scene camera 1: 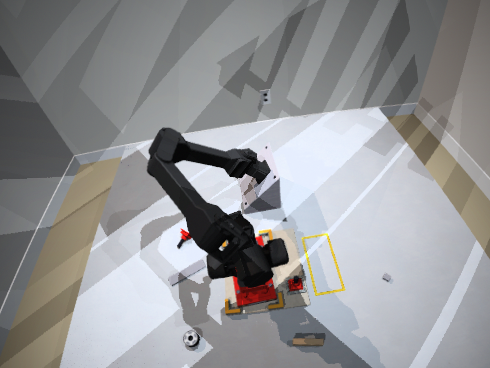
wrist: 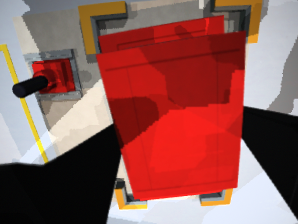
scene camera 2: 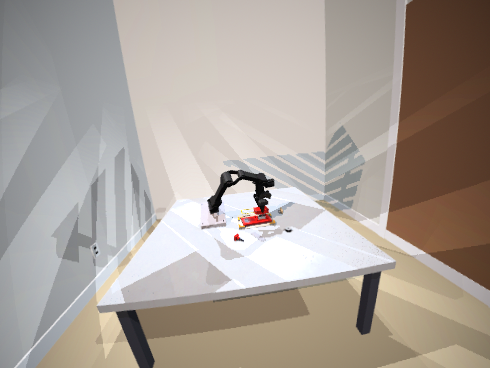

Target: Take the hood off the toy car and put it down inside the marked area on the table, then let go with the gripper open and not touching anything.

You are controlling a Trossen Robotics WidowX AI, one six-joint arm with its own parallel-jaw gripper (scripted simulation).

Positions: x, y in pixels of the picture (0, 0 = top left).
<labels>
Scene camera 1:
my gripper: 250, 272
red toy car: 250, 298
</labels>
